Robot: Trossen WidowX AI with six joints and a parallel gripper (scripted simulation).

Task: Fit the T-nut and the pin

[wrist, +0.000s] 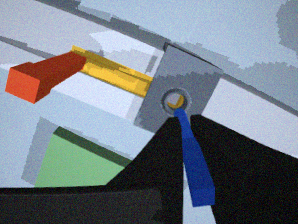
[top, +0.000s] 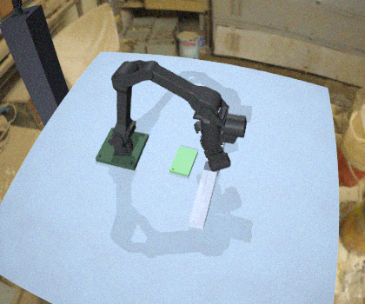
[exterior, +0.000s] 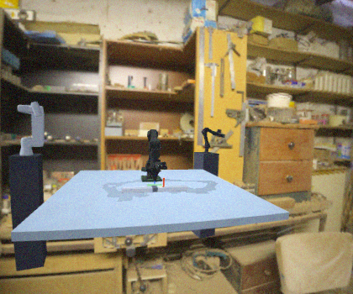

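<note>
The aluminum rail is 5 cm below my gripper tip. Also, from my gripper tip: green tray 11 cm behind, 1 cm to the left, 6 cm below; blue pin right at my gripper tip.
</note>
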